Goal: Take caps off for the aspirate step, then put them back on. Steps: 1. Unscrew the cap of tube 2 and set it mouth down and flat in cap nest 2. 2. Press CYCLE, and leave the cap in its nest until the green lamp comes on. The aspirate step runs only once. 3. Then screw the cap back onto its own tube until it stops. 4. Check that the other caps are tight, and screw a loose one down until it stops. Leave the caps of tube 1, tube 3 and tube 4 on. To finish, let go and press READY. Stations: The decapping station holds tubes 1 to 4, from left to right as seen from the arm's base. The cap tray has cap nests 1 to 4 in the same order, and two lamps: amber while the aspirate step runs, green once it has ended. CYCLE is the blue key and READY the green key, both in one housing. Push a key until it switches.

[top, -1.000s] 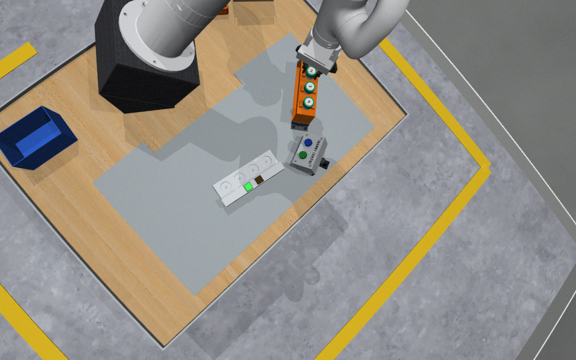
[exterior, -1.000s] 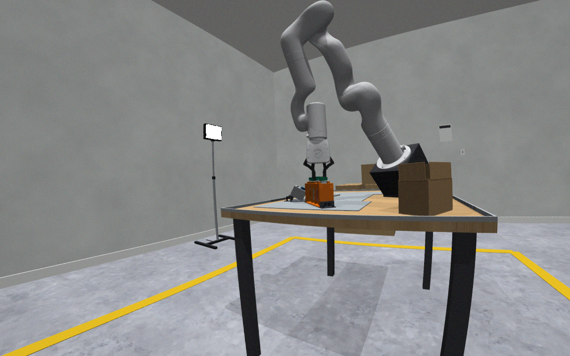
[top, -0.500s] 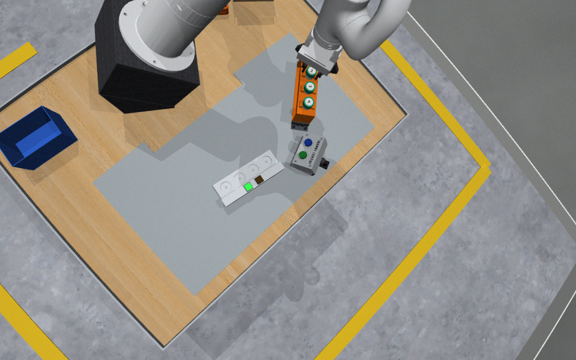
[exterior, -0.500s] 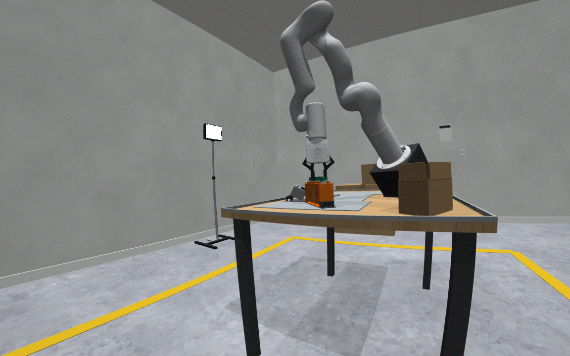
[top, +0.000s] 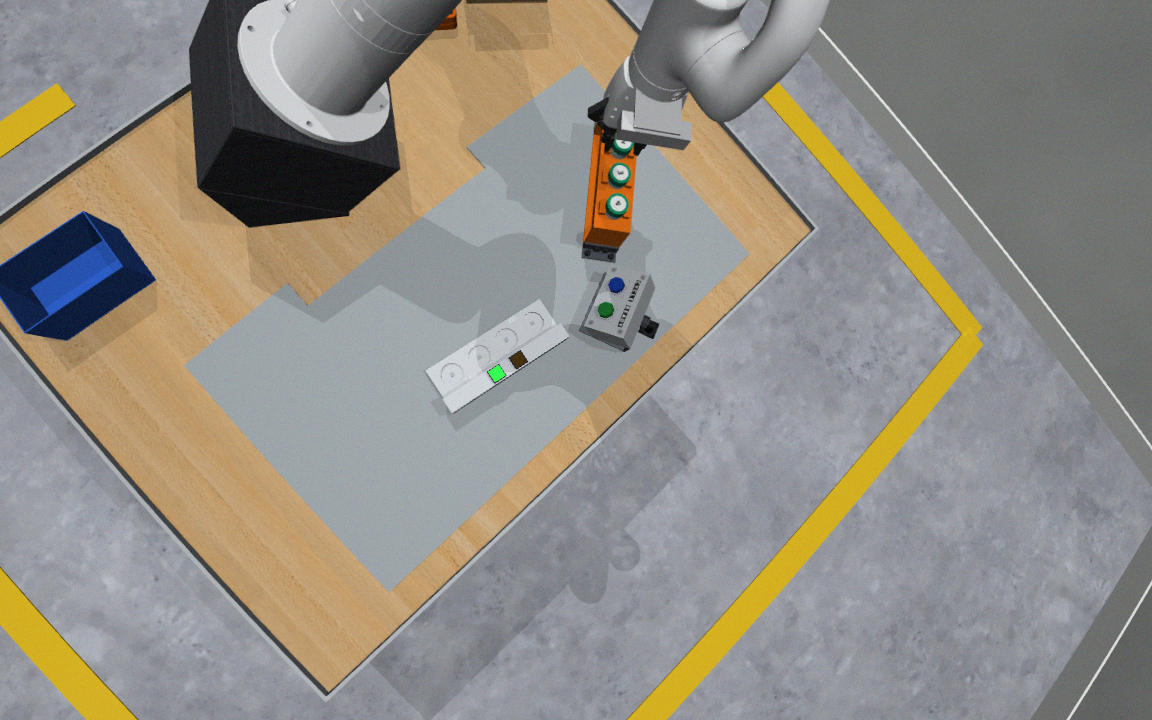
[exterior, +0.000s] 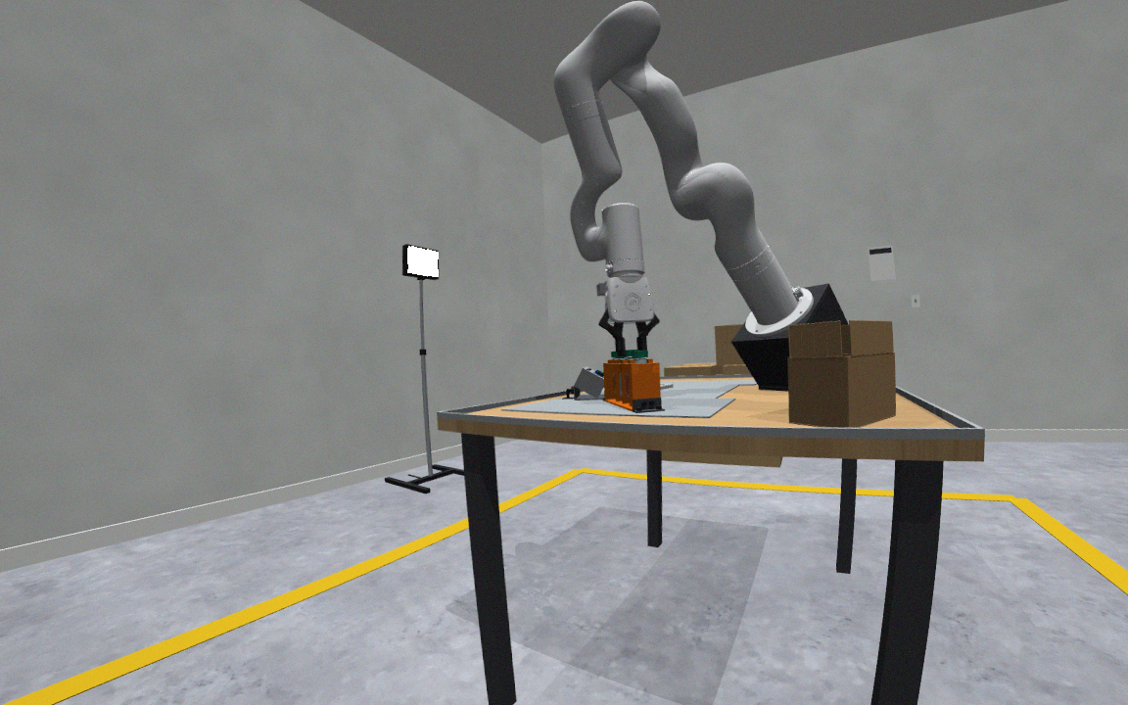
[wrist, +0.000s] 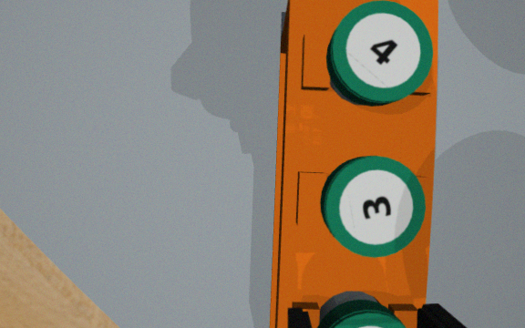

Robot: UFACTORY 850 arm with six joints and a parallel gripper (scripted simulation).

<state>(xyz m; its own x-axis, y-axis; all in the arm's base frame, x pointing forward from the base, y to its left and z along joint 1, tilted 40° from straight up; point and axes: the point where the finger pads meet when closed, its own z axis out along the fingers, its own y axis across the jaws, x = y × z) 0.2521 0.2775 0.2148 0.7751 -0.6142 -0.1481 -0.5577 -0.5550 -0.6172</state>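
Now: the green-rimmed cap 10 mm below my hand. From my hand the other things lie so: blue cycle key 180 mm ahead, 120 mm to the right, 60 mm below; key housing 210 mm ahead, 130 mm to the right, 80 mm below; green ready key 210 mm ahead, 160 mm to the right, 60 mm below.
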